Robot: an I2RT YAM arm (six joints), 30 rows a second.
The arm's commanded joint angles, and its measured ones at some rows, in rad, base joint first. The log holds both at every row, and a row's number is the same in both.
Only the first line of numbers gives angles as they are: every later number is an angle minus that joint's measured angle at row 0.
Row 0, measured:
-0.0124, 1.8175, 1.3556, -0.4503, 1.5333, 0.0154
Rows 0 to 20, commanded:
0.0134, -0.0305, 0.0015, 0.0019, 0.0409, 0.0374
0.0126, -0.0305, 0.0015, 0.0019, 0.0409, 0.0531
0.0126, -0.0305, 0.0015, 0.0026, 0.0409, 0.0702
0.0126, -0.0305, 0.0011, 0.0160, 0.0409, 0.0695
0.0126, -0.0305, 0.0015, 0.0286, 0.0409, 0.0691
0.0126, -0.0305, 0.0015, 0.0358, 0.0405, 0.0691
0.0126, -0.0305, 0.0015, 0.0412, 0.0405, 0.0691
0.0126, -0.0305, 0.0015, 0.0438, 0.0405, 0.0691
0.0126, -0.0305, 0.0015, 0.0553, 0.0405, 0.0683
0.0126, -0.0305, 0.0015, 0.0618, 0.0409, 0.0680
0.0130, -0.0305, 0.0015, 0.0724, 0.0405, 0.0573
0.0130, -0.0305, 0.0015, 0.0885, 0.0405, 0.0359
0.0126, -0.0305, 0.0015, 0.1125, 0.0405, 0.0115
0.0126, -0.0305, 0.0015, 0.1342, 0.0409, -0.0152
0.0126, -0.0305, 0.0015, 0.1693, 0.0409, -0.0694
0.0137, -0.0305, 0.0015, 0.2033, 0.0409, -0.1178
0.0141, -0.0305, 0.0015, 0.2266, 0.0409, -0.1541
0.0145, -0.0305, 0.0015, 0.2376, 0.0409, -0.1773
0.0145, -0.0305, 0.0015, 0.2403, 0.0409, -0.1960
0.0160, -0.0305, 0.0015, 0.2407, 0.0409, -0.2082
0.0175, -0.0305, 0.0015, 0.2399, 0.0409, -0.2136
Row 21, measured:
0.0149, 0.0000, -0.0042, 0.2289, -0.0141, -0.1525
